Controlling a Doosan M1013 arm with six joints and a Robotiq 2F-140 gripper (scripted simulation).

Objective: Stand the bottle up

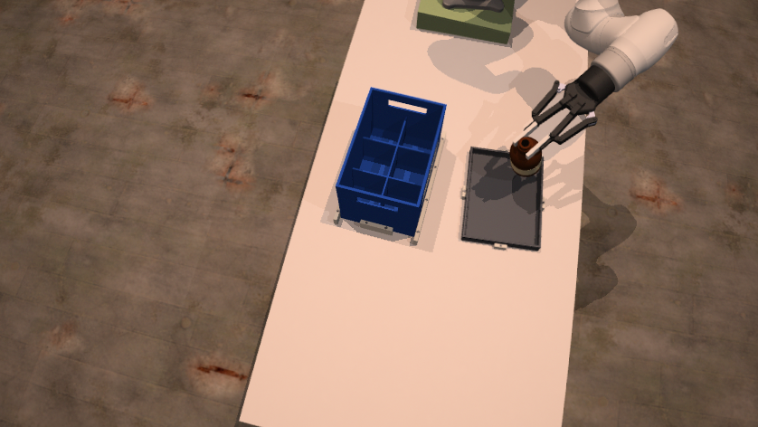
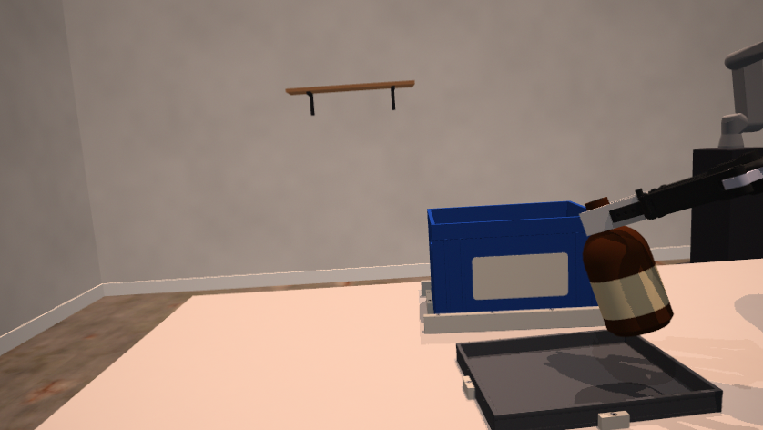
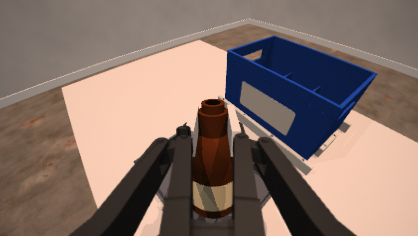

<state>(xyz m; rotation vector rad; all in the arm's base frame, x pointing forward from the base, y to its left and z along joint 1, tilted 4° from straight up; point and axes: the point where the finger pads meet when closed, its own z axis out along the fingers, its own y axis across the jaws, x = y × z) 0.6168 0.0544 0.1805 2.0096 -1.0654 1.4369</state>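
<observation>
Right now the brown bottle is 60 mm below my hand. Also, from my hand: blue crate (300 mm to the right, 130 mm below, 10 mm behind); dark grey tray (200 mm below, 40 mm ahead, 20 mm to the right).
</observation>
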